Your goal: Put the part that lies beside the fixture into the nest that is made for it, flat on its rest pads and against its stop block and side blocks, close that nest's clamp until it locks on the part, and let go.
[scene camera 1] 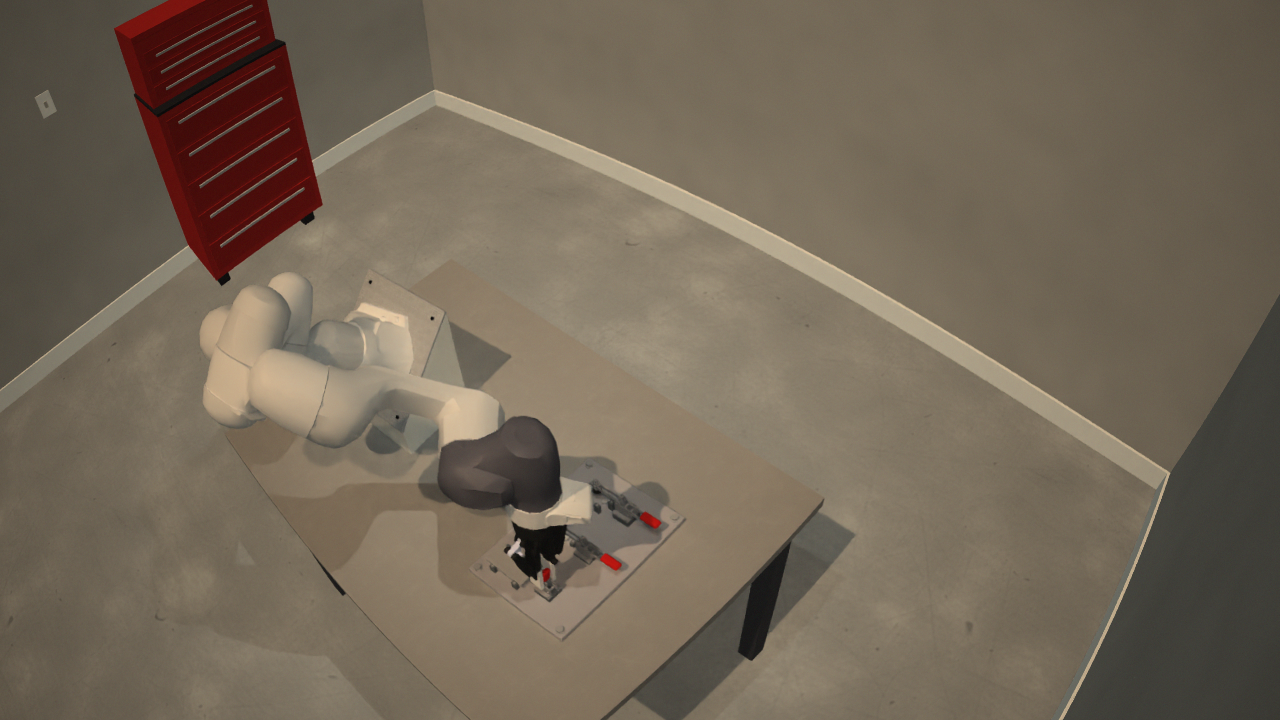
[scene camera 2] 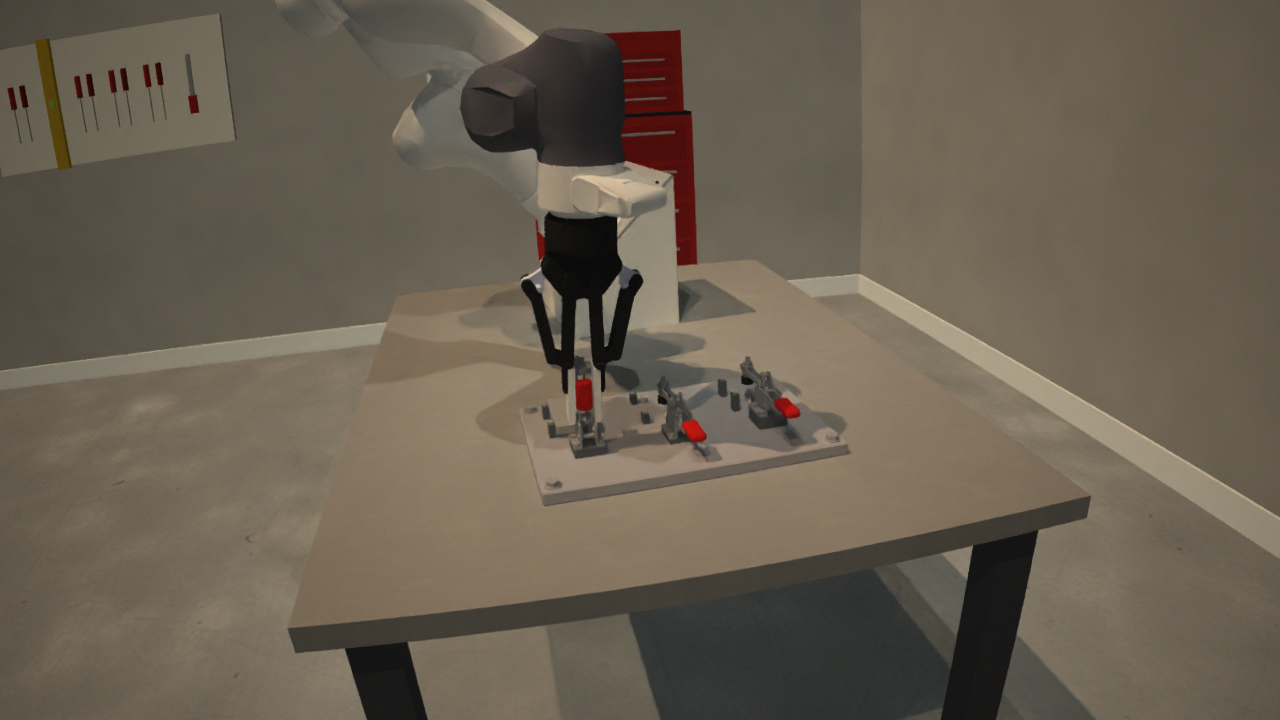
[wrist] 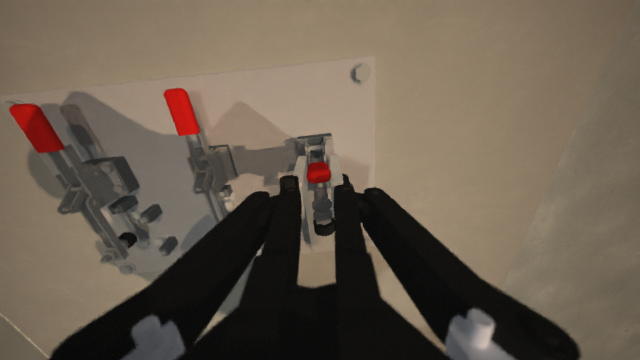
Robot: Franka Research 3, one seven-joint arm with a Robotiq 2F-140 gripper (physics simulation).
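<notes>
The fixture plate (scene camera 1: 581, 600) (scene camera 2: 626, 470) (wrist: 280, 100) lies on the table and carries three clamps. The pale part (scene camera 2: 572, 407) (wrist: 300, 167) is at the end nest, left in the scene camera 2 view, with pale walls on both sides of that nest's clamp. This clamp's red handle (scene camera 1: 546, 574) (scene camera 2: 583, 394) (wrist: 318, 172) stands about upright; its black pad (wrist: 324, 228) points toward the arm's base. Whether the pad touches the part is unclear. My gripper (scene camera 1: 538, 571) (scene camera 2: 583, 385) (wrist: 318, 168) points down there, fingers narrowly apart, holding nothing. The part's seating is mostly hidden.
The middle clamp's red handle (scene camera 1: 610, 562) (scene camera 2: 694, 430) (wrist: 182, 112) and the far clamp's red handle (scene camera 1: 650, 520) (scene camera 2: 786, 408) (wrist: 37, 128) lie low, pointing away from the arm's base. Small dark blocks stand around the nests. A red tool cabinet (scene camera 1: 237, 152) (scene camera 2: 660, 143) stands behind the table.
</notes>
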